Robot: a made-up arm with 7 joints.
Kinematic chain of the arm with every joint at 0, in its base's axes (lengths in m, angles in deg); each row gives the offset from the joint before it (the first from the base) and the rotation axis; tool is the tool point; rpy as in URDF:
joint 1: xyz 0 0 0.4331 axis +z
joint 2: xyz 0 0 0 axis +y
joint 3: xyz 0 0 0.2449 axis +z
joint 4: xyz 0.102 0 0 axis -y
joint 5: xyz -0.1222 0 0.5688 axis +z
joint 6: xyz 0 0 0 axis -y
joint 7: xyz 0.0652 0 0 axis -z
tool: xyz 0 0 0 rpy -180 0 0
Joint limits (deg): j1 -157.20..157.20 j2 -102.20..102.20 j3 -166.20..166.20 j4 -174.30..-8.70 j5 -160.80..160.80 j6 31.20..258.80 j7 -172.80..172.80
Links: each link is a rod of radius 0.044 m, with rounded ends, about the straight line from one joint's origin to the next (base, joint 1, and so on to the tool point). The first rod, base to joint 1, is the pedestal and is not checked.
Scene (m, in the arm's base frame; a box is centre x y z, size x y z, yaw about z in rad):
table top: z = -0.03
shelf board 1: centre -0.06 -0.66 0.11 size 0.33 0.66 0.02 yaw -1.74
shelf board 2: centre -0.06 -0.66 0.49 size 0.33 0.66 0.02 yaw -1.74
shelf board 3: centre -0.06 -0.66 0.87 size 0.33 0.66 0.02 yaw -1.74
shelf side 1: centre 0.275 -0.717 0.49 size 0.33 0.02 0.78 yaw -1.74
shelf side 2: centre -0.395 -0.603 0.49 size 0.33 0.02 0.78 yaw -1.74
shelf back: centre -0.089 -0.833 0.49 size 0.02 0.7 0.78 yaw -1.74
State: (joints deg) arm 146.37 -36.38 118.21 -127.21 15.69 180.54 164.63
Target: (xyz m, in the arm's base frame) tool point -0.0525 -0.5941 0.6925
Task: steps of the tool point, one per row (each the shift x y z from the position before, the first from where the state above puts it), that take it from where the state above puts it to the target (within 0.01 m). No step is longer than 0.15 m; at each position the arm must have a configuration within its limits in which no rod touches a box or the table.
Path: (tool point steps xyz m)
1: 0.0991 0.0458 -0.0384
2: 0.1055 0.0549 0.0053
3: 0.0909 0.0662 0.0362
4: 0.0640 0.0756 0.0485
5: -0.0501 -0.0303 0.1031
6: -0.0665 -0.0064 0.0950
7: -0.0759 0.0173 0.0823
8: -0.0784 0.0390 0.0659
9: -0.0203 -0.0731 0.0029
10: -0.0136 -0.0718 -0.0026
11: -0.0021 -0.0659 -0.0003

